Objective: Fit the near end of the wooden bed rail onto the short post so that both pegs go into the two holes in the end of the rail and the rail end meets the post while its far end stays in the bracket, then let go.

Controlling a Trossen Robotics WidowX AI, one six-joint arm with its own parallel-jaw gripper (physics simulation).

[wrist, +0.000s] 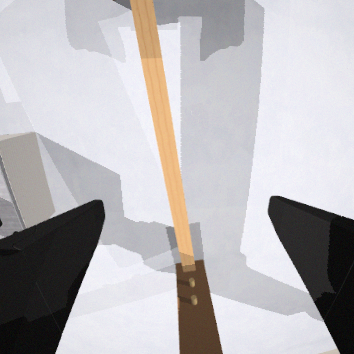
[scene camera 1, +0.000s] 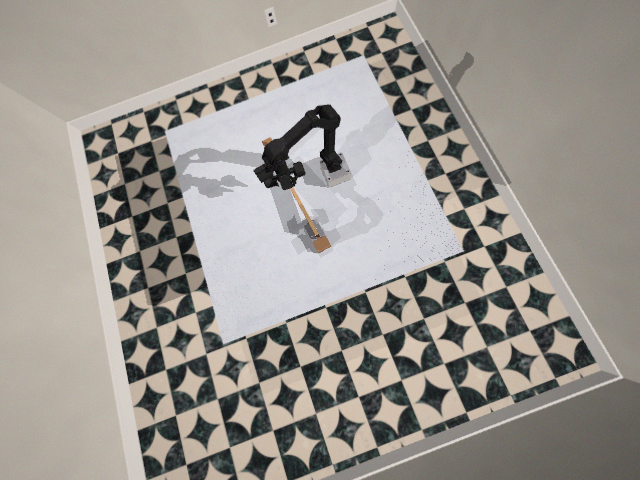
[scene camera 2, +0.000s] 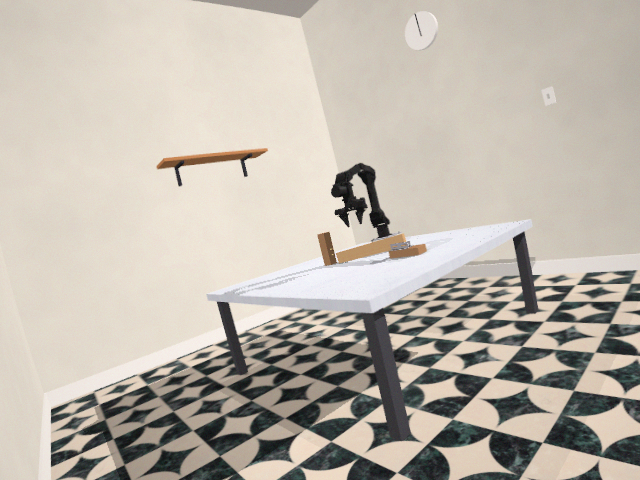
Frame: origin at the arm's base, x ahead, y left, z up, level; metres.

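Seen in the pictures: gripper, between the fingertips: (wrist: 187, 206) (scene camera 2: 354, 225); arm's base, origin of its link: (scene camera 1: 333, 165) (scene camera 2: 384, 236).
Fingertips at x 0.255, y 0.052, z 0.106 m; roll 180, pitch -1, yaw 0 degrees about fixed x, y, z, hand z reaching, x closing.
Offsets run from my fingertips to a thing's top centre. "*": to the spot under its first point. Level surfaces: height alone.
The wooden rail (scene camera 1: 305, 210) (scene camera 2: 369, 248) (wrist: 167, 135) stands on edge. Its far end is at the wire bracket (scene camera 2: 400, 245) on a brown block {dx -0.047, dy +0.261, dz -0.150 m} (scene camera 1: 321, 244) (scene camera 2: 413, 251). Its near end is beside the short upright brown post {* dx +0.029, dy -0.250, dz -0.005 m} (scene camera 1: 266, 141) (scene camera 2: 326, 249) (wrist: 200, 320), with a small gap in scene view 2. Both pegs {* dx +0.022, dy -0.215, dz -0.120 m} (wrist: 193, 291) show uncovered on the post in the wrist view. The holes in the rail end are hidden. My gripper (scene camera 2: 354, 224) (wrist: 187, 206) is open and empty, pointing down above the rail, with the near part of the rail between its fingertips in the wrist view.
The white table top {dz -0.185 m} (scene camera 1: 258, 289) (scene camera 2: 310, 289) carries everything. The grey arm base (scene camera 1: 337, 176) stands beside the rail and also shows at the left edge of the wrist view (wrist: 30, 175). Arm shadows cross the table around the rail. A shelf (scene camera 2: 211, 157) hangs on the wall.
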